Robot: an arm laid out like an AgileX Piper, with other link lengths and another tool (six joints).
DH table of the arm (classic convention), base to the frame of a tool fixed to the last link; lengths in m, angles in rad. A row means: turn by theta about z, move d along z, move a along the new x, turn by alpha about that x. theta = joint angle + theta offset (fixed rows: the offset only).
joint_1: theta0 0, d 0.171, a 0, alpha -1.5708
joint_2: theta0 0.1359, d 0, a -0.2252, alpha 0
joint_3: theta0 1.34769, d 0, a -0.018, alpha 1.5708
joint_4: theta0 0, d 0.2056, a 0, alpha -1.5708
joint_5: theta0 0, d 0, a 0, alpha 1.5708
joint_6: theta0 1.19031, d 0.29, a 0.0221, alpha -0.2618
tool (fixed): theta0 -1.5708, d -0.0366, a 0, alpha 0
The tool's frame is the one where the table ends.
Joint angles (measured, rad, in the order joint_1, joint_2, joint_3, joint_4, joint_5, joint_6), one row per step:
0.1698 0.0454 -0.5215 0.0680 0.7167 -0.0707
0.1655 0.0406 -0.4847 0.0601 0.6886 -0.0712
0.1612 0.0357 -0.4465 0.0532 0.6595 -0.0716
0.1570 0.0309 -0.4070 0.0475 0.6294 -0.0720
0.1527 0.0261 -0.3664 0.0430 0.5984 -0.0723
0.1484 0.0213 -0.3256 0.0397 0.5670 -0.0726
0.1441 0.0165 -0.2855 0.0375 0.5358 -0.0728
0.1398 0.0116 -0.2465 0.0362 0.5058 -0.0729
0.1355 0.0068 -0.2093 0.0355 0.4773 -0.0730
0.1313 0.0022 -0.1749 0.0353 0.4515 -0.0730
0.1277 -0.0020 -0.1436 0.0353 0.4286 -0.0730
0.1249 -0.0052 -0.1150 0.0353 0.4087 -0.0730
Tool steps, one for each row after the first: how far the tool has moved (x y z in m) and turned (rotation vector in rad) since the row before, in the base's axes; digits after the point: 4 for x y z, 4 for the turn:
0.0041 -0.0019 -0.0075 -0.0069 0.0028 -0.0099
0.0040 -0.0017 -0.0079 -0.0062 0.0033 -0.0091
0.0039 -0.0015 -0.0084 -0.0054 0.0038 -0.0081
0.0037 -0.0013 -0.0087 -0.0045 0.0042 -0.0075
0.0034 -0.0012 -0.0088 -0.0035 0.0041 -0.0068
0.0031 -0.0010 -0.0086 -0.0024 0.0038 -0.0062
0.0028 -0.0010 -0.0085 -0.0015 0.0039 -0.0058
0.0024 -0.0009 -0.0082 -0.0010 0.0038 -0.0055
0.0020 -0.0009 -0.0078 -0.0005 0.0040 -0.0051
0.0016 -0.0008 -0.0073 -0.0003 0.0042 -0.0044
0.0013 -0.0006 -0.0071 -0.0005 0.0055 -0.0035

